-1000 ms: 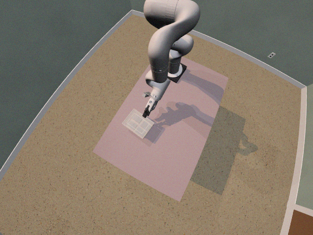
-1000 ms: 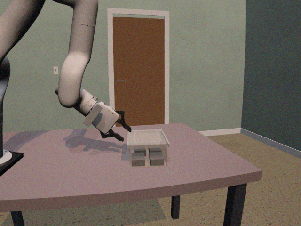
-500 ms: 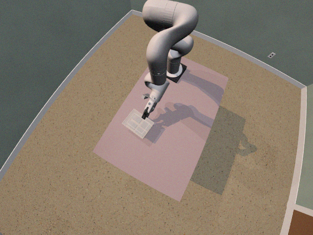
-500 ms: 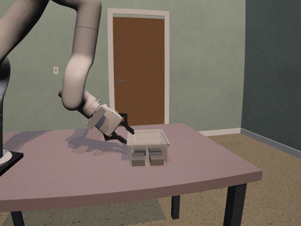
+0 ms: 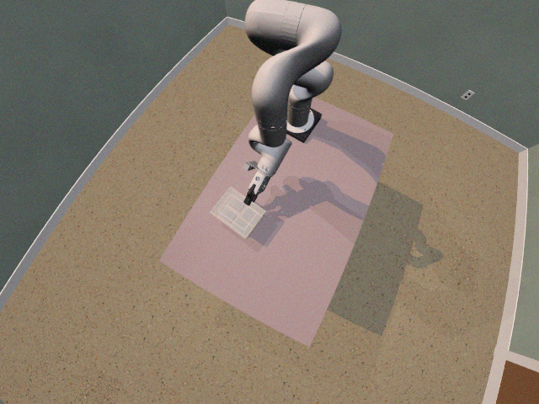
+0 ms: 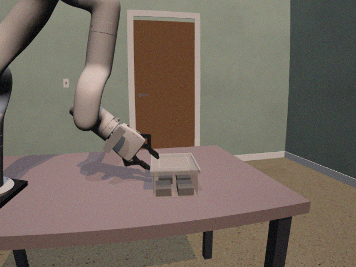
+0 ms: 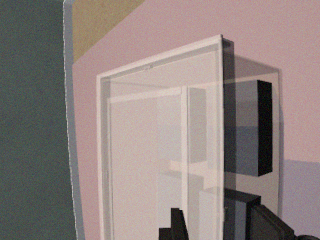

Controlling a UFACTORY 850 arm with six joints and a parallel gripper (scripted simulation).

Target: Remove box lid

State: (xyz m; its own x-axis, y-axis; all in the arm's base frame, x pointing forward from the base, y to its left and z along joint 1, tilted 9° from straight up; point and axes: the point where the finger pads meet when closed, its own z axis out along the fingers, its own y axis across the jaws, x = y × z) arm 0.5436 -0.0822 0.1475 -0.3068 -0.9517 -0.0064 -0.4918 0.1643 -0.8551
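My gripper is now 70 mm short of the see-through lid, 40 mm to the left of it and 10 mm above it. Also, from my hand: clear plastic box (70 mm ahead, 50 mm below, 40 mm to the right).
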